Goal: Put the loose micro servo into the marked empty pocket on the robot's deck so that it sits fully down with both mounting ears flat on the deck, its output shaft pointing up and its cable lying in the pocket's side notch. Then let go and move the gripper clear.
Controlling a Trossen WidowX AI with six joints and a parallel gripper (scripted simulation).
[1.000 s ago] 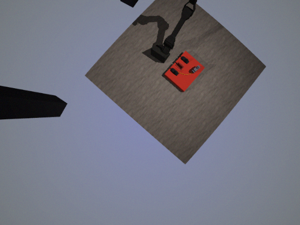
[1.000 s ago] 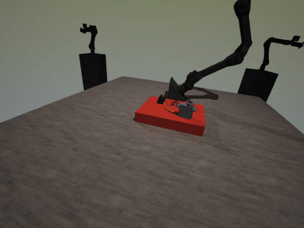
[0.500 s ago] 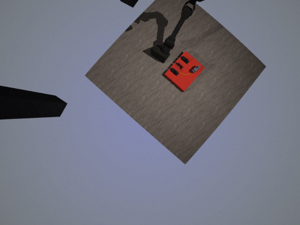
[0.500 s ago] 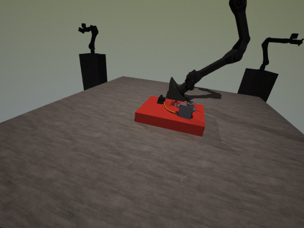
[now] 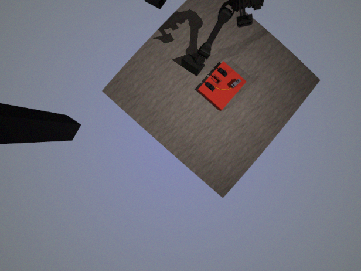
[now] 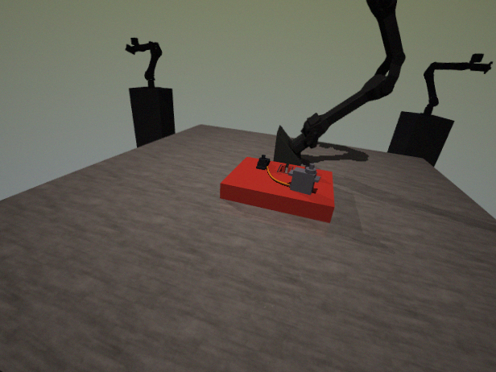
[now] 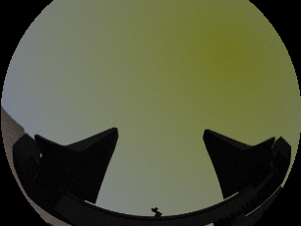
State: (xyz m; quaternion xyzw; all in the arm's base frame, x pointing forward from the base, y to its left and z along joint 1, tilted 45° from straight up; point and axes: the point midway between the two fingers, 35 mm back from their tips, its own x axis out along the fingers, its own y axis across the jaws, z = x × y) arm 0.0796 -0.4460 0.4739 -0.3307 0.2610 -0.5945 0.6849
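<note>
Right now my gripper tip is 17 cm short of the red deck, 4 cm to the left of it and 71 cm above it.
</note>
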